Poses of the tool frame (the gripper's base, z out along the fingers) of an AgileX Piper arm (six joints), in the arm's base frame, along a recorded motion.
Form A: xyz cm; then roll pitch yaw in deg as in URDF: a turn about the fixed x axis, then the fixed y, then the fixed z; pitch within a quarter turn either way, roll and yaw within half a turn.
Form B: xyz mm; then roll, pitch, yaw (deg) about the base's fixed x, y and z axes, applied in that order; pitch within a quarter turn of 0, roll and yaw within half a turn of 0. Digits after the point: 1 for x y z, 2 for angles.
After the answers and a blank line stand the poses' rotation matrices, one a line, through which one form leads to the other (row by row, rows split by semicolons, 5 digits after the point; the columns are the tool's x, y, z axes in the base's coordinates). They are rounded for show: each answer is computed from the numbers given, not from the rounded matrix.
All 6 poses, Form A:
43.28, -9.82, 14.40, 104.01, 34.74, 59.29
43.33, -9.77, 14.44, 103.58, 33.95, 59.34
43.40, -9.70, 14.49, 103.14, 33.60, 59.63
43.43, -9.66, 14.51, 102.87, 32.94, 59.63
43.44, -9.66, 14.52, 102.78, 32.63, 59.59
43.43, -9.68, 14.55, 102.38, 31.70, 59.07
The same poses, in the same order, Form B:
432.8, -98.2, 144.0, 104.01, 34.74, 59.29
433.3, -97.7, 144.4, 103.58, 33.95, 59.34
434.0, -97.0, 144.9, 103.14, 33.60, 59.63
434.3, -96.6, 145.1, 102.87, 32.94, 59.63
434.4, -96.6, 145.2, 102.78, 32.63, 59.59
434.3, -96.8, 145.5, 102.38, 31.70, 59.07

0.41966 0.49050 0.76373; 0.70651 0.35173 -0.61411; -0.56985 0.79730 -0.19894
0.42301 0.47880 0.76929; 0.71356 0.34723 -0.60849; -0.55847 0.80633 -0.19477
0.42111 0.46860 0.77658; 0.71863 0.35002 -0.60088; -0.55339 0.81111 -0.18935
0.42430 0.46018 0.77987; 0.72408 0.34475 -0.59738; -0.54376 0.81816 -0.18693
0.42629 0.45695 0.78068; 0.72631 0.34154 -0.59651; -0.53921 0.82131 -0.18629
0.43731 0.44771 0.77994; 0.72982 0.33007 -0.59868; -0.52547 0.83103 -0.18241

